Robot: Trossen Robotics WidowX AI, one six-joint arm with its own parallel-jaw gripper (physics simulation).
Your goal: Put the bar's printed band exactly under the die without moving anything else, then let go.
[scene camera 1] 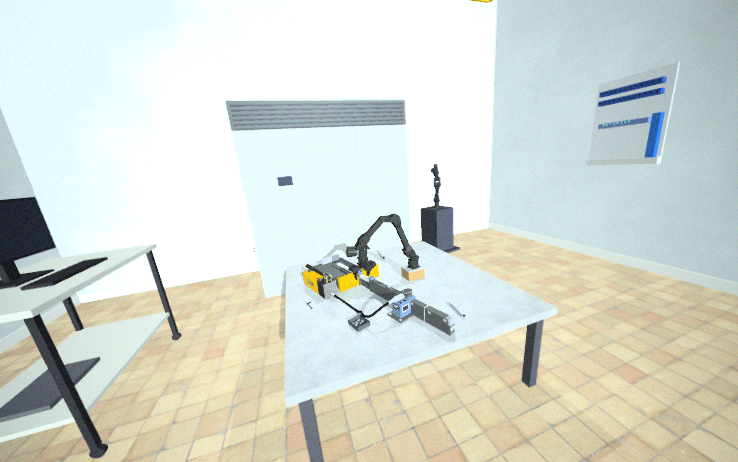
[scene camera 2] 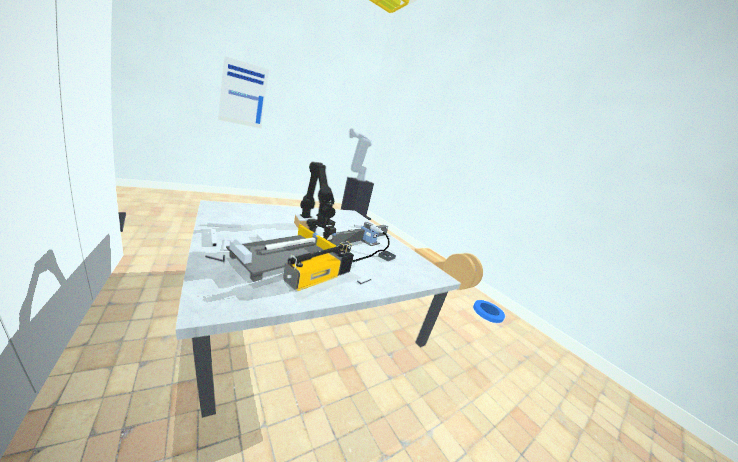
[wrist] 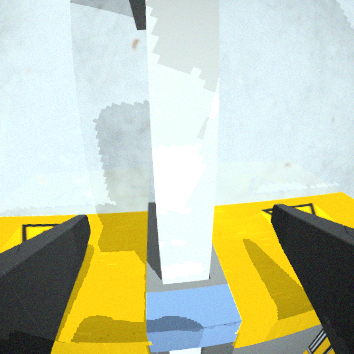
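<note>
A long pale bar runs down the middle of the wrist view and its near end meets a blue block between yellow housings. A pale bar also shows in scene view 2, above the grey bed of the yellow machine. My gripper is open, with one black finger on each side of the bar and visible space between bar and fingers. I cannot make out the printed band or identify the die, so their alignment cannot be told.
A dark rail runs toward the table's front, with a blue device beside it. A small black box and a black cable lie near it. The arm's wooden-coloured base block stands behind the rail.
</note>
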